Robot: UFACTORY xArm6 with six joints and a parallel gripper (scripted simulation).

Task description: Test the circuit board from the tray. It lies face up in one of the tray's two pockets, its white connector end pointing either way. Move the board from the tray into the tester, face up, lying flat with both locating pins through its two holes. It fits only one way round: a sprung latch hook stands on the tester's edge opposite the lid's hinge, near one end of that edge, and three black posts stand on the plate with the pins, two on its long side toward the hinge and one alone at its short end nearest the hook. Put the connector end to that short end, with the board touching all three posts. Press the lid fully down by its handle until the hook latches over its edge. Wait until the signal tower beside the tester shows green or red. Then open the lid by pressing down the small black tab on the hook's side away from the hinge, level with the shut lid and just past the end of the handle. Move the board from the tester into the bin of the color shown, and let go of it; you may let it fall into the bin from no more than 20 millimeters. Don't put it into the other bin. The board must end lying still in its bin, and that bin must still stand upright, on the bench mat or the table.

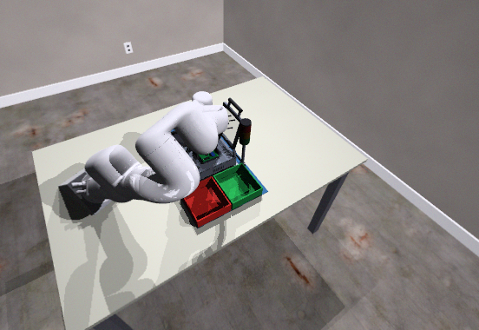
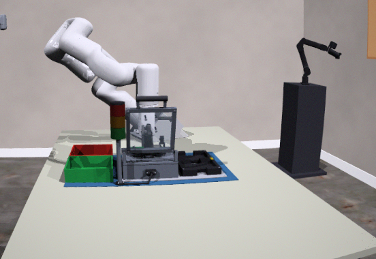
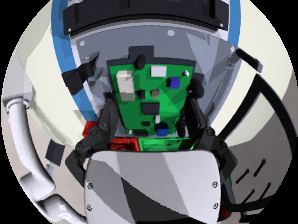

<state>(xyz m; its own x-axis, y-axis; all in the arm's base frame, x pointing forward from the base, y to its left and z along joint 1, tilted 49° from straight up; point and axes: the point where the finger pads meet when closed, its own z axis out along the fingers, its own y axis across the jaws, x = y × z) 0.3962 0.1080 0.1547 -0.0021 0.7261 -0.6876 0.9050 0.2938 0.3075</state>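
Now: hand right at the green circuit board. Also, from my hand: tester plate: 1 cm to the left; then green bin: 4 cm ahead, 20 cm to the right, 6 cm below; then clear lid: 12 cm ahead, 11 cm above.
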